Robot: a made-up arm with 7 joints. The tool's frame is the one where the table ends. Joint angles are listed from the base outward.
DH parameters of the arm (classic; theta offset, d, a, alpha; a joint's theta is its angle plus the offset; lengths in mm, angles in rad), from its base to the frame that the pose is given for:
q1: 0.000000 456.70 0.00 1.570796
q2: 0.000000 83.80 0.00 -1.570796
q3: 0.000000 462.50 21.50 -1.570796
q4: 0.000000 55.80 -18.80 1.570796
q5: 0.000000 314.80 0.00 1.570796
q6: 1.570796 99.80 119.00 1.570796
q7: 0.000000 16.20 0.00 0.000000
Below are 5 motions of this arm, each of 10 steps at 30 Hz.
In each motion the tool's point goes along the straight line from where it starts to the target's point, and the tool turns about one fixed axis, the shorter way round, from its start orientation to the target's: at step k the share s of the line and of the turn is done. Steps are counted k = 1, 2, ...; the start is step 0. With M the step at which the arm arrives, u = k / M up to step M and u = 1 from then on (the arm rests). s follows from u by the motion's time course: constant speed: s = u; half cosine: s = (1 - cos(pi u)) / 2; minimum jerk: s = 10 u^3 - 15 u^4 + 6 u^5.
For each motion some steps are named. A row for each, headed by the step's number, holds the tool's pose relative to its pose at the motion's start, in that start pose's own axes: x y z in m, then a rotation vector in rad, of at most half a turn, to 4 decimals.
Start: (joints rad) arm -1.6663 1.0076 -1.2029 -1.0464 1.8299 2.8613 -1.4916
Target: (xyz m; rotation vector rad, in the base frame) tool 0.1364 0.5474 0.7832 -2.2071 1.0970 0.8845
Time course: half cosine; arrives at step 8
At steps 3, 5, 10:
3: 0.0055 -0.0156 0.0007 -0.0657 0.0176 -0.0718
5: 0.0124 -0.0349 0.0016 -0.1473 0.0394 -0.1609
10: 0.0180 -0.0504 0.0022 -0.2130 0.0570 -0.2327

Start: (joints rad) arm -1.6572 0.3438 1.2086 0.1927 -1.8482 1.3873 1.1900
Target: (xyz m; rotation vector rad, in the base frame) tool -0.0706 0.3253 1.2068 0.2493 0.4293 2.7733
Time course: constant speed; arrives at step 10
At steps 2, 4, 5, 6, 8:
2: -0.0135 0.0288 0.0022 0.0423 -0.0016 0.1613
4: -0.0270 0.0575 0.0045 0.0847 -0.0032 0.3225
5: -0.0338 0.0719 0.0056 0.1058 -0.0040 0.4031
6: -0.0405 0.0863 0.0067 0.1270 -0.0048 0.4838
8: -0.0540 0.1150 0.0089 0.1693 -0.0064 0.6450

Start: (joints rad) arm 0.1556 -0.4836 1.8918 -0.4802 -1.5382 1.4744 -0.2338
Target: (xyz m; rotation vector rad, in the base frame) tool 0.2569 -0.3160 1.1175 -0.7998 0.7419 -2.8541
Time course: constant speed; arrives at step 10
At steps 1, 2, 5, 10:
1: 0.0033 -0.0007 -0.0043 -0.0085 0.0205 -0.0018
2: 0.0066 -0.0014 -0.0086 -0.0169 0.0410 -0.0035
5: 0.0164 -0.0036 -0.0216 -0.0423 0.1025 -0.0088
10: 0.0328 -0.0071 -0.0432 -0.0846 0.2050 -0.0176

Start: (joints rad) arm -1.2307 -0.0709 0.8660 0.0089 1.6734 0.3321 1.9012
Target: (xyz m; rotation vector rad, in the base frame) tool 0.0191 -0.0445 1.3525 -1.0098 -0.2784 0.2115
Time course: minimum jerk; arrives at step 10
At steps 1, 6, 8, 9, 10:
1: -0.0004 0.0002 0.0003 0.0005 -0.0052 -0.0019
6: -0.0299 0.0159 0.0202 0.0407 -0.4149 -0.1530
8: -0.0413 0.0220 0.0278 0.0562 -0.5727 -0.2112
9: -0.0434 0.0232 0.0293 0.0591 -0.6027 -0.2222
10: -0.0438 0.0234 0.0295 0.0597 -0.6079 -0.2241

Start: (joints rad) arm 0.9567 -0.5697 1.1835 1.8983 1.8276 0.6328 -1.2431
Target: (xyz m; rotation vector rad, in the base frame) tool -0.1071 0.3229 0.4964 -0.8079 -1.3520 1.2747
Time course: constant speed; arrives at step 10
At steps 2, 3, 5, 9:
2: -0.0122 0.0155 -0.0049 -0.0028 -0.0885 0.0321
3: -0.0183 0.0232 -0.0073 -0.0042 -0.1328 0.0481
5: -0.0306 0.0387 -0.0121 -0.0069 -0.2213 0.0801
9: -0.0550 0.0696 -0.0219 -0.0125 -0.3983 0.1442

